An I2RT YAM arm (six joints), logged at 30 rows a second.
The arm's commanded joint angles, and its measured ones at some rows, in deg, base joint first. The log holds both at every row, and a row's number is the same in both.
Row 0, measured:
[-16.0 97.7 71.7 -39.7 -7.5 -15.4]
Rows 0 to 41, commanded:
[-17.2 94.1 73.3 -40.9 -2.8 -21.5]
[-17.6 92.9 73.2 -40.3 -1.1 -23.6]
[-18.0 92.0 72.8 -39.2 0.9 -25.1]
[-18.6 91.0 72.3 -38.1 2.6 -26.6]
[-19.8 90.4 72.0 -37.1 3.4 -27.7]
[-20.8 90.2 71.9 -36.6 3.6 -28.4]
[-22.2 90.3 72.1 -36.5 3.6 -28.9]
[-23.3 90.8 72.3 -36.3 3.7 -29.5]
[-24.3 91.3 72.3 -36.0 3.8 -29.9]
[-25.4 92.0 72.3 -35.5 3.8 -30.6]
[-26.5 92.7 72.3 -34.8 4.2 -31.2]
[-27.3 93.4 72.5 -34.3 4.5 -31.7]
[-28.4 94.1 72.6 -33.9 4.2 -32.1]
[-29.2 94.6 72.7 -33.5 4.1 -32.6]
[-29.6 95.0 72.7 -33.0 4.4 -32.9]
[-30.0 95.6 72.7 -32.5 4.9 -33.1]
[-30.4 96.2 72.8 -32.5 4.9 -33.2]
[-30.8 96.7 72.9 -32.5 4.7 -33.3]
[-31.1 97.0 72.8 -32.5 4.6 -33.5]
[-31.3 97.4 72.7 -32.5 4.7 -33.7]
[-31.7 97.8 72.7 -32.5 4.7 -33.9]
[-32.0 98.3 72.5 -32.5 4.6 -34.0]
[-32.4 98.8 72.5 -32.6 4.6 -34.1]
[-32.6 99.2 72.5 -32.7 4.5 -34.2]
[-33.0 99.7 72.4 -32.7 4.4 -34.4]
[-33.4 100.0 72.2 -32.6 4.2 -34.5]
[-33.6 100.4 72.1 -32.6 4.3 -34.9]
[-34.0 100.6 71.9 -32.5 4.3 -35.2]
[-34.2 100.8 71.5 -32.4 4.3 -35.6]
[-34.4 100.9 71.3 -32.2 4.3 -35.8]
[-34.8 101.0 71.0 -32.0 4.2 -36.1]
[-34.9 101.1 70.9 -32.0 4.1 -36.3]
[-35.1 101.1 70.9 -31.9 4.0 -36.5]
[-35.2 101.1 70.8 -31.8 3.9 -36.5]
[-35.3 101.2 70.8 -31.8 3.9 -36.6]
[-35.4 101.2 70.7 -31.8 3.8 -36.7]
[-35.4 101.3 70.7 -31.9 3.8 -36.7]
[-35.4 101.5 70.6 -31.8 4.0 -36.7]
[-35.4 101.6 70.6 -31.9 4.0 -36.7]
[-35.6 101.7 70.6 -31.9 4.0 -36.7]
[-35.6 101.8 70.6 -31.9 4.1 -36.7]
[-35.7 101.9 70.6 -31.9 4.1 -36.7]
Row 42, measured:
[-35.5 101.8 70.5 -32.2 4.4 -36.2]
